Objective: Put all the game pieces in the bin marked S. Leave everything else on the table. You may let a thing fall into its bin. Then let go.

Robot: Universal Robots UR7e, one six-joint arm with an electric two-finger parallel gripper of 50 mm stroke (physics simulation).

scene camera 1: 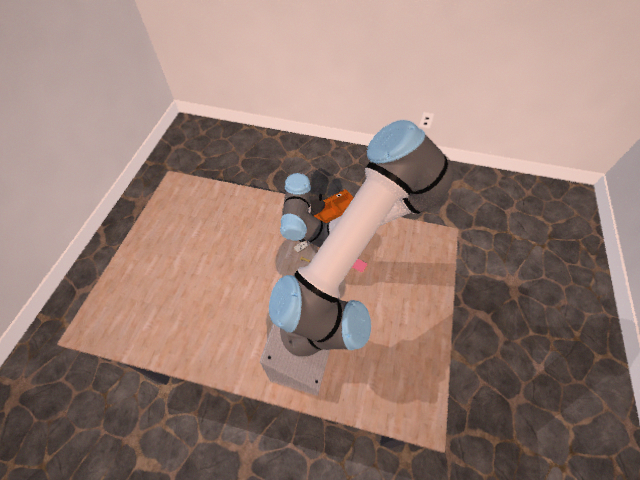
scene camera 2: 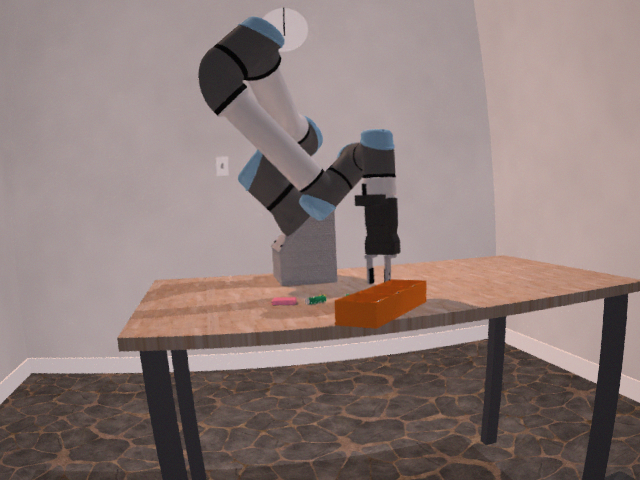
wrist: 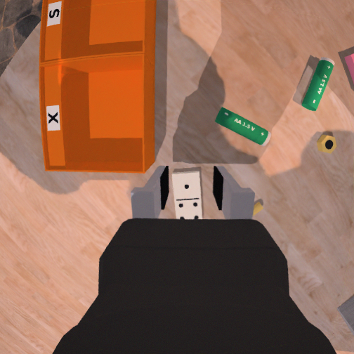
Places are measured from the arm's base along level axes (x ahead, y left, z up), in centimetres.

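Pixels of known places: gripper, fingertip midpoint: point(scene camera 2: 379, 283); arm's base, origin of the base link: point(scene camera 2: 304, 216).
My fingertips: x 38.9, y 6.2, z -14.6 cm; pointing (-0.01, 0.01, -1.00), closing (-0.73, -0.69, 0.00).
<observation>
Ahead of a thing's pixels: the offset from my fingertips to its top centre.
A white domino with black dots @[dx -1.6, dy +2.1, dz -2.7 cm] point(scene camera 1: 300, 246) point(wrist: 187, 192) lies on the table; its near end is hidden by the gripper body in the wrist view. My gripper point(scene camera 2: 378, 280) point(wrist: 190, 179) is open and holds nothing. It points down above the domino, which shows between its fingers in the wrist view. The bin marked S point(wrist: 55, 44) is a compartment of an orange tray @[dx +14.5, dy -4.8, dz +1.2 cm] point(scene camera 1: 333, 207) point(scene camera 2: 356, 313), at the top left of the wrist view. No piece shows in the visible part of that bin.
The bin marked X point(wrist: 55, 150) adjoins S, left of the gripper. Two green batteries point(wrist: 243, 126) point(wrist: 318, 84), a brass nut point(wrist: 326, 144) and a pink block @[dx -5.9, dy -20.6, dz -2.5 cm] point(scene camera 1: 360, 265) point(scene camera 2: 284, 301) point(wrist: 351, 65) lie to the right. A small brass piece point(wrist: 257, 207) shows partly beside the right finger.
</observation>
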